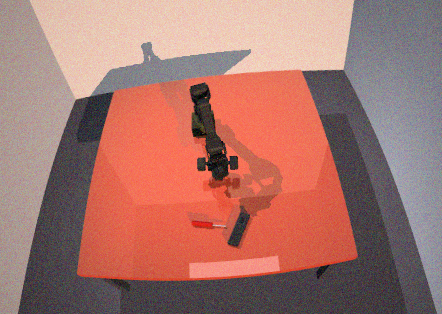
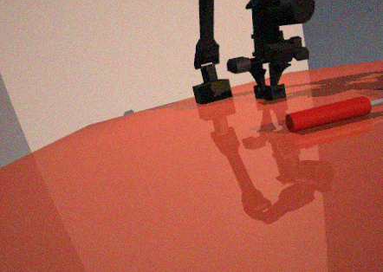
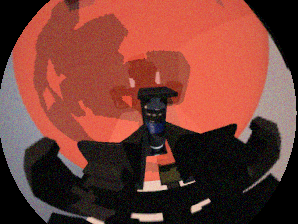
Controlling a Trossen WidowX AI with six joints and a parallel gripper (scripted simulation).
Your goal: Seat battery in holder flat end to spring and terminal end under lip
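My gripper tip is now 10 mm below the battery. Round my gripper tip: black rectangular block 330 mm ahead, 70 mm to the left; then red-handled screwdriver 290 mm ahead, 50 mm to the right.
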